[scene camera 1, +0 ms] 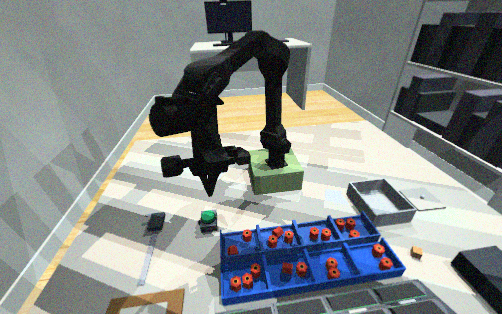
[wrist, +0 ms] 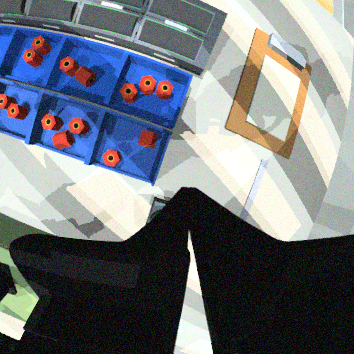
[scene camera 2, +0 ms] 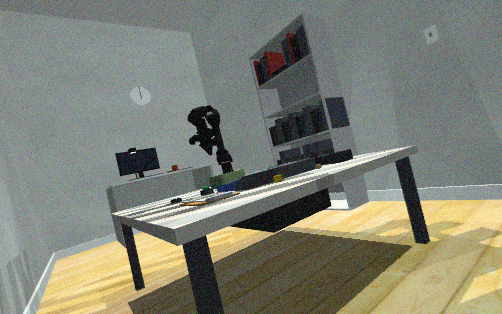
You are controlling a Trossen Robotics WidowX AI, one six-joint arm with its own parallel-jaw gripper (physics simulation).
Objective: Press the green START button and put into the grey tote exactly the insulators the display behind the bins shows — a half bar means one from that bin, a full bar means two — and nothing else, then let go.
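Where they show: gripper, fingertip midpoint: [scene camera 1: 210,195] [wrist: 187,194] [scene camera 2: 211,155]; arm's base, link origin: [scene camera 1: 276,162] [scene camera 2: 228,172].
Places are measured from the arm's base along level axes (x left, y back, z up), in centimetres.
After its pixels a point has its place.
My gripper [scene camera 1: 210,193] {x -26.9, y -21.2, z 11.2 cm} [scene camera 2: 209,152] {x -26.9, y -21.2, z 11.2 cm} [wrist: 187,194] {x -26.9, y -21.2, z 11.2 cm} is shut and empty, pointing down, its tips above and apart from the green START button [scene camera 1: 208,216] {x -27.8, y -12.3, z -4.5 cm} [scene camera 2: 206,190] {x -29.9, y -14.5, z -6.1 cm}. In the wrist view the fingers hide the green cap; part of its dark housing [wrist: 159,204] {x -27.1, y -14.7, z -5.8 cm} shows. The blue bins [scene camera 1: 310,292] {x -9.6, y -39.9, z -8.2 cm} [wrist: 102,96] {x -15.5, y -31.0, z -7.8 cm} stand in two rows, with two or three red insulators in each bin seen in scene camera 1. The display [scene camera 1: 350,300] [wrist: 107,26] has dark panels with thin green outlines and pale strips; I cannot read bars on it. The grey tote [scene camera 1: 392,218] {x 22.8, y -31.7, z -5.4 cm} is right of the bins; no insulator shows in it.
The green base block [scene camera 1: 277,181] {x -2.4, y -6.3, z -3.2 cm} [wrist: 22,301] {x -3.9, y 5.0, z -0.1 cm} carries the arm. A brown clipboard [scene camera 1: 175,296] {x -39.2, y -30.4, z -7.8 cm} [wrist: 241,100] {x -39.7, y -34.8, z -7.8 cm} lies left of the display in scene camera 1. A small black block [scene camera 1: 156,221] {x -43.2, y -6.7, z -6.5 cm} lies left of the button. An orange cube [scene camera 1: 416,252] {x 20.3, y -41.8, z -6.4 cm} and a black box [scene camera 1: 482,270] {x 26.6, y -51.2, z -3.2 cm} are at right.
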